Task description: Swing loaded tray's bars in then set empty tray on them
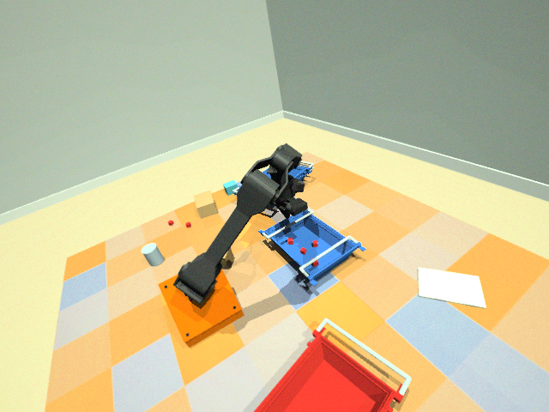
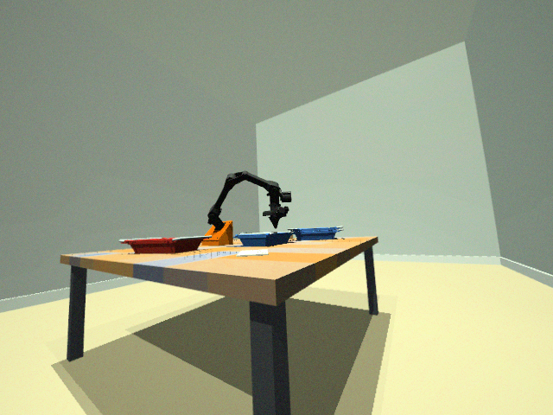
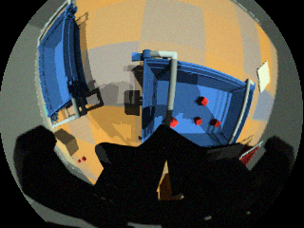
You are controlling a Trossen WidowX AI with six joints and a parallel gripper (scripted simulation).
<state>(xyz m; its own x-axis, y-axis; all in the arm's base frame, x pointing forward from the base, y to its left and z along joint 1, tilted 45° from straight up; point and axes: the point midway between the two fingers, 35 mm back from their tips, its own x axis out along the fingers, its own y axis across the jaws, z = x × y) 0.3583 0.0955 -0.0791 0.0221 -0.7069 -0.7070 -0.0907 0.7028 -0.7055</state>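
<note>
Right now my gripper tip is 25 cm past the red tray, 52 cm to the left of it and 4 cm above it. Round my gripper tip: tan block 21 cm behind, 41 cm to the left, 6 cm below; small open box 26 cm behind, 3 cm to the left, 7 cm below; cyan cube 6 cm behind, 48 cm to the left, 6 cm below.
</note>
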